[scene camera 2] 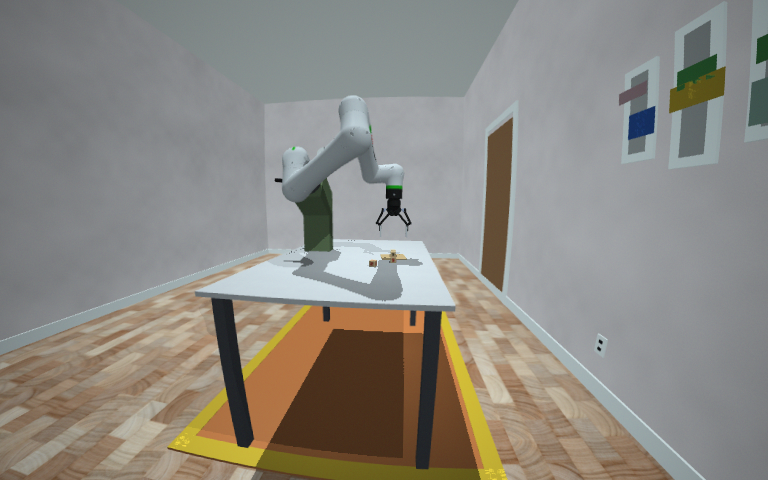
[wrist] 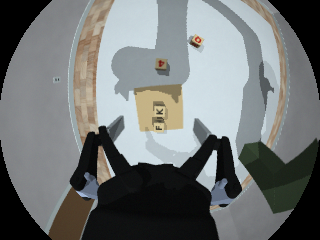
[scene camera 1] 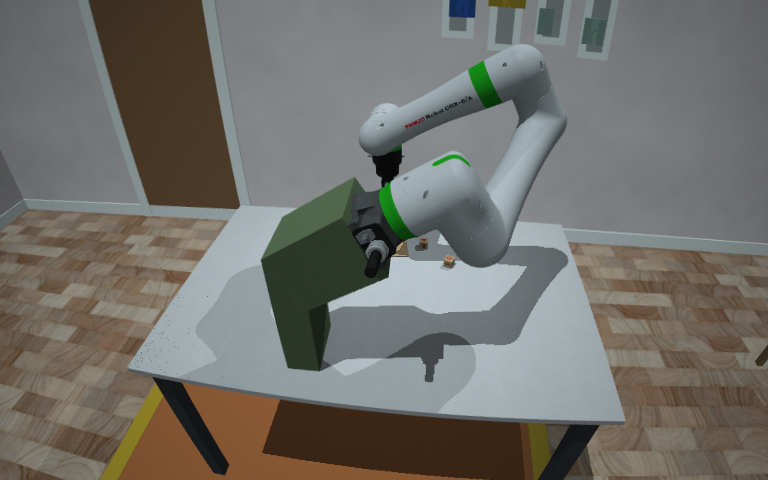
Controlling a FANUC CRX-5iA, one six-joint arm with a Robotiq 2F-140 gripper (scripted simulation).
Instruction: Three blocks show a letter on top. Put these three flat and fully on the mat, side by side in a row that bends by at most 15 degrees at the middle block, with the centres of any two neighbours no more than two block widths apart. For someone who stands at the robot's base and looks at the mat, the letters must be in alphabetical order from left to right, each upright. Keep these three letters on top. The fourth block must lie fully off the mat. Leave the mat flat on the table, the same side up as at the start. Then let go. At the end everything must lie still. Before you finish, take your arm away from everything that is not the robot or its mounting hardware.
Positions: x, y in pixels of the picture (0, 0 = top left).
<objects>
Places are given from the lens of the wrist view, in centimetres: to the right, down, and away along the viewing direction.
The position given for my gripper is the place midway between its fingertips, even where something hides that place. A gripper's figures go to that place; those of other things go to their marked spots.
my gripper (wrist: 158, 123): 0, 1, 20
tan mat (wrist: 171, 95): 3, -7, 30
</objects>
